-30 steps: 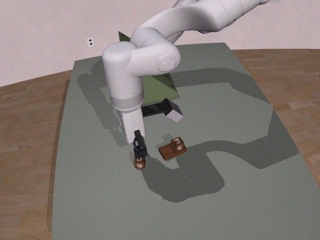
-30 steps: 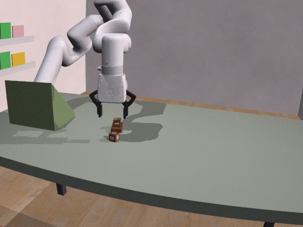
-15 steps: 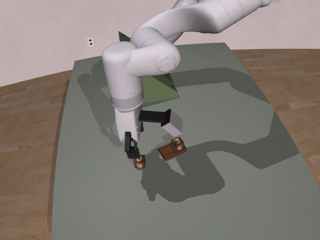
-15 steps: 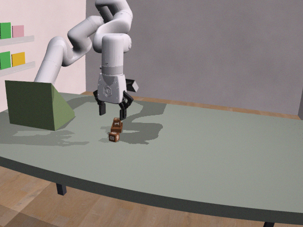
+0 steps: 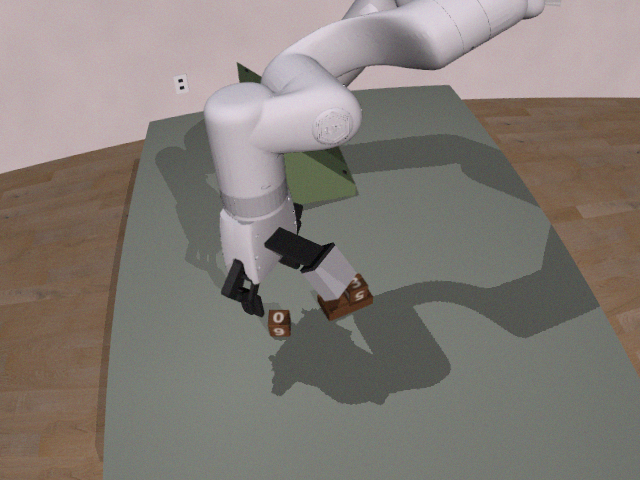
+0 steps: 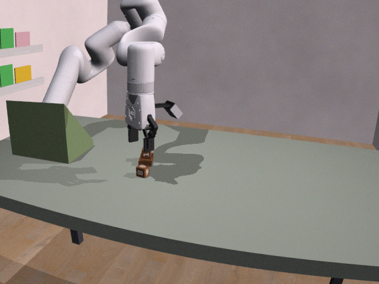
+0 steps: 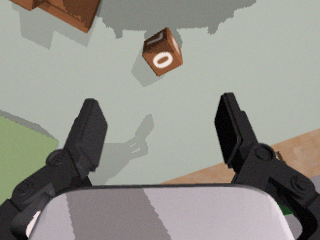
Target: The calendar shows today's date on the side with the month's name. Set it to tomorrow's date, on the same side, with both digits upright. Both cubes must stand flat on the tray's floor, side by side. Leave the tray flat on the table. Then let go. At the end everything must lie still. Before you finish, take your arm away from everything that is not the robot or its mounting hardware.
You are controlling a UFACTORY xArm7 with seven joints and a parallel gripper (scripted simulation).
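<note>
Right now my hand is 9 cm above the brown cube. Round my hand: tray 10 cm to the left, 9 cm below, 3 cm behind.
</note>
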